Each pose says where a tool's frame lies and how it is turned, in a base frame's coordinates. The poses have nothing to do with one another.
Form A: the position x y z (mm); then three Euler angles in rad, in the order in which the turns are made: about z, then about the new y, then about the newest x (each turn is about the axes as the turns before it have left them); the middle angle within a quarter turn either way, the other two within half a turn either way.
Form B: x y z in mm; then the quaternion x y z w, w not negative. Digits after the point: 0 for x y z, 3 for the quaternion.
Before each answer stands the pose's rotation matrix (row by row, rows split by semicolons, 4 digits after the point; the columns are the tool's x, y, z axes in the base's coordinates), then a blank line. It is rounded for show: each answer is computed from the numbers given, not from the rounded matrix.
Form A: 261 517 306 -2.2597 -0.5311 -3.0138
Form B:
-0.5481 -0.8067 -0.2210; -0.6656 0.5807 -0.4688; 0.5065 -0.1099 -0.8552

261 517 306 0.426 -0.864 0.168 0.211
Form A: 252 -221 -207 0.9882 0.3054 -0.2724
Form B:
0.5247 -0.8488 -0.0653; 0.7964 0.4624 0.3898; -0.3007 -0.2566 0.9186

252 -221 -207 -0.190 0.069 0.483 0.852
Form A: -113 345 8 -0.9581 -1.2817 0.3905
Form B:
0.1639 0.5467 -0.8211; -0.2332 0.8303 0.5062; 0.9585 0.1085 0.2636

-113 345 8 -0.132 -0.592 -0.260 0.751
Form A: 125 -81 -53 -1.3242 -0.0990 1.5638
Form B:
0.2429 -0.0173 -0.9699; -0.9650 0.0976 -0.2434; 0.0988 0.9951 0.0070

125 -81 -53 0.533 -0.460 -0.408 0.580
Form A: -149 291 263 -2.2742 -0.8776 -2.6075
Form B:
-0.4133 -0.9097 -0.0400; -0.4873 0.2581 -0.8342; 0.7692 -0.3253 -0.5500

-149 291 263 0.469 -0.745 0.389 0.271
